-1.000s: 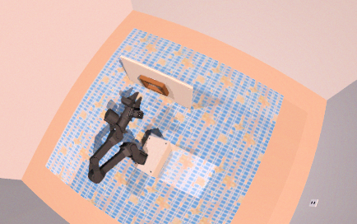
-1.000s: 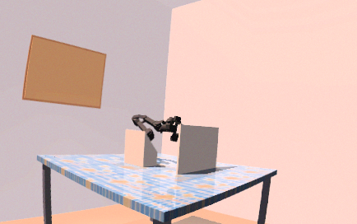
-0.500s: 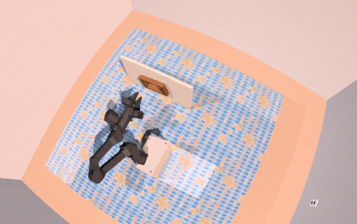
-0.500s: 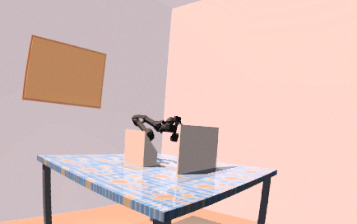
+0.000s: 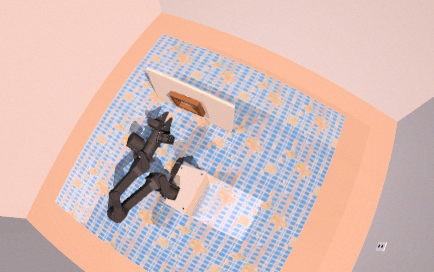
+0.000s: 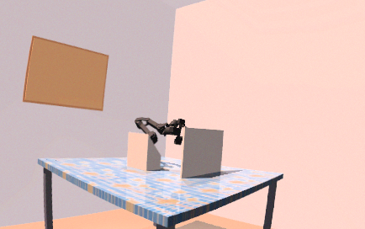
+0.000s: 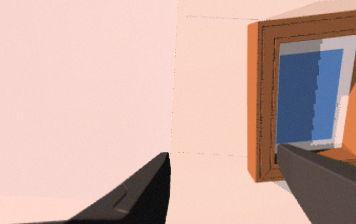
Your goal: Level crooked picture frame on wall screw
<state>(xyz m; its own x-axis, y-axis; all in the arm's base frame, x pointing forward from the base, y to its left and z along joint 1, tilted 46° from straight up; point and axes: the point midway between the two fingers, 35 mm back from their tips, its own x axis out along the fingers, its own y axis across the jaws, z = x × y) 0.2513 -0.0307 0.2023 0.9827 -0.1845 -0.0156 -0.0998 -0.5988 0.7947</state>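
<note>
The picture frame lies 120 mm ahead of my gripper tip, 20 mm to the right of it and 110 mm below it. Also, from my gripper tip: wall panel: 140 mm ahead, 20 mm to the right, 120 mm below.
</note>
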